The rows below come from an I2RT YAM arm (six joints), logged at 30 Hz.
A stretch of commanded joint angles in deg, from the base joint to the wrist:
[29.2, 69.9, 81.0, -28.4, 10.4, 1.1]
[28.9, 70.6, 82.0, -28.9, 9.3, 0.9]
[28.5, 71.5, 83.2, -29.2, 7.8, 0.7]
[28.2, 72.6, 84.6, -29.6, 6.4, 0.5]
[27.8, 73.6, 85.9, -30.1, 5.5, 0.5]
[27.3, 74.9, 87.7, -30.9, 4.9, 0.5]
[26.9, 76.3, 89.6, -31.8, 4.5, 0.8]
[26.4, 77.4, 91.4, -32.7, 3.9, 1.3]
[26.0, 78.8, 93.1, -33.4, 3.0, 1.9]
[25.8, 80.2, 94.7, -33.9, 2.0, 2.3]
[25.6, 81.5, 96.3, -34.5, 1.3, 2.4]
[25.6, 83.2, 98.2, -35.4, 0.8, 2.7]
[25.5, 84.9, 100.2, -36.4, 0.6, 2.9]
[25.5, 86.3, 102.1, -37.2, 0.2, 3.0]
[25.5, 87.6, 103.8, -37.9, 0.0, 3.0]
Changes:
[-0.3, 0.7, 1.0, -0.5, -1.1, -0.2]
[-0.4, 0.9, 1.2, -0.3, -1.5, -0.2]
[-0.3, 1.1, 1.4, -0.4, -1.4, -0.2]
[-0.4, 1.0, 1.3, -0.5, -0.9, 0.0]
[-0.5, 1.3, 1.8, -0.8, -0.6, 0.0]
[-0.4, 1.4, 1.9, -0.9, -0.4, 0.3]
[-0.5, 1.1, 1.8, -0.9, -0.6, 0.5]
[-0.4, 1.4, 1.7, -0.7, -0.9, 0.6]
[-0.2, 1.4, 1.6, -0.5, -1.0, 0.4]
[-0.2, 1.3, 1.6, -0.6, -0.7, 0.1]
[0.0, 1.7, 1.9, -0.9, -0.5, 0.3]
[-0.1, 1.7, 2.0, -1.0, -0.2, 0.2]
[0.0, 1.4, 1.9, -0.8, -0.4, 0.1]
[0.0, 1.3, 1.7, -0.7, -0.2, 0.0]

